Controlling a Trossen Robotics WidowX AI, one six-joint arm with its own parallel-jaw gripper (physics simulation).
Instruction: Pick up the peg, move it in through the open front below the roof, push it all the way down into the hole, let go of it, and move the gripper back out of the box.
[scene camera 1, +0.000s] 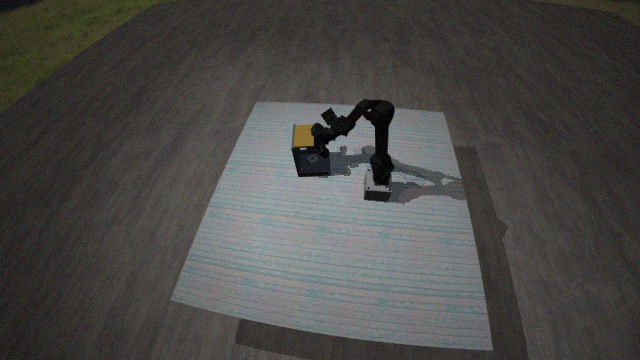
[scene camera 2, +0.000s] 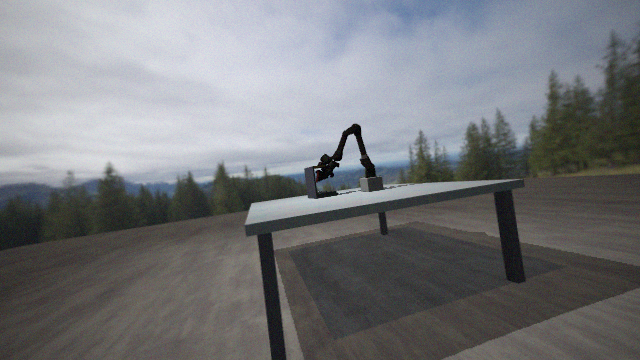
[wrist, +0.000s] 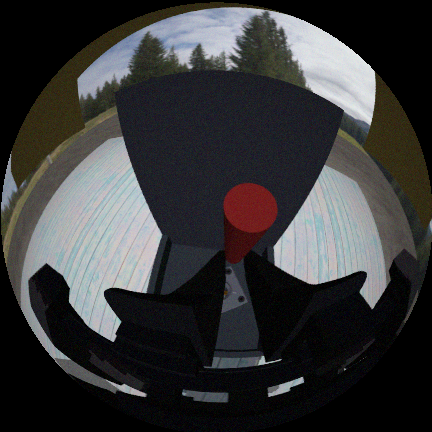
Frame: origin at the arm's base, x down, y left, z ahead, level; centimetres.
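Where they show: gripper, between the fingertips: (scene camera 2: 317, 181) (wrist: 234, 255); arm's base, origin of its link: (scene camera 1: 380, 179) (scene camera 2: 371, 177).
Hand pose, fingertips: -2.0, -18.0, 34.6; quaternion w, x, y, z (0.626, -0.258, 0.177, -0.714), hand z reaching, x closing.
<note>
Things, the pixels of their top centre, and the offset from my fingertips, as dx, dy, dz. "pt": a spot on its surface instead. Level surfaces: height alone.
- red peg, centre of its top: (wrist: 257, 176) -7.0, +0.2, -0.6
- box's yellow roof, a spot on its surface: (scene camera 1: 302, 136) pt -10.6, +2.4, +1.5
- box floor, height of its surface: dx +11.0
- hole, a spot on its surface: (wrist: 234, 302) (scene camera 1: 314, 155) pt +8.0, -1.5, -2.6
- pale striped table top, height of its surface: dx +11.8
The red peg (wrist: 250, 207) is between the fingertips of my gripper (scene camera 1: 324, 151) (scene camera 2: 320, 177) (wrist: 234, 255), which is shut on it. Its round end faces the wrist camera. The box's yellow roof (scene camera 1: 302, 136) (wrist: 45, 115) shows from above in scene camera 1 and from below in the wrist view. My gripper is at the open front, under the roof's level and above the box floor (scene camera 1: 305, 170) (wrist: 237, 330). The pale square plate around the hole (scene camera 1: 313, 158) (wrist: 234, 302) lies on that floor. My left finger in the wrist view partly hides the hole.
The box's dark back wall (scene camera 2: 311, 183) (wrist: 215, 140) stands beyond the peg. The roof is close around the wrist camera. The arm's base block (scene camera 1: 377, 192) (scene camera 2: 371, 184) stands on the pale striped table top (scene camera 1: 330, 265) (scene camera 2: 400, 196), to the right of the box in both scene views.
</note>
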